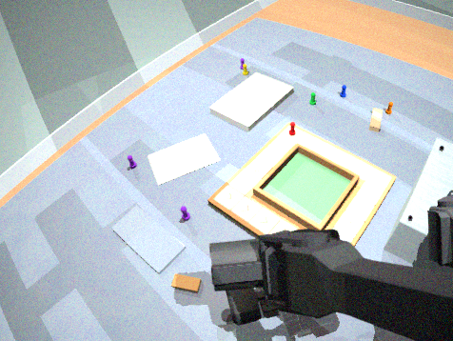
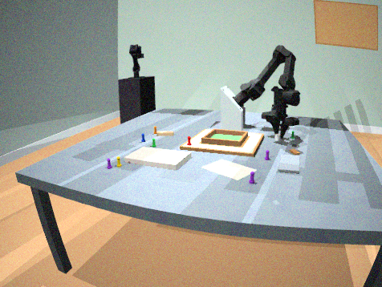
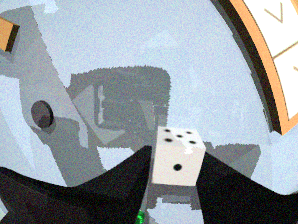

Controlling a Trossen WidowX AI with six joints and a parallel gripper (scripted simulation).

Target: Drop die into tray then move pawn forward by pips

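Now: the red pawn 24 cm ahead of my gripper tip, 32 cm to the right of it and 2 cm above it. Round my gripper tip: dark disc (7 cm ahead, 8 cm to the left, 1 cm below); then white die (right at my gripper tip); then green dice tray (12 cm ahead, 21 cm to the right).
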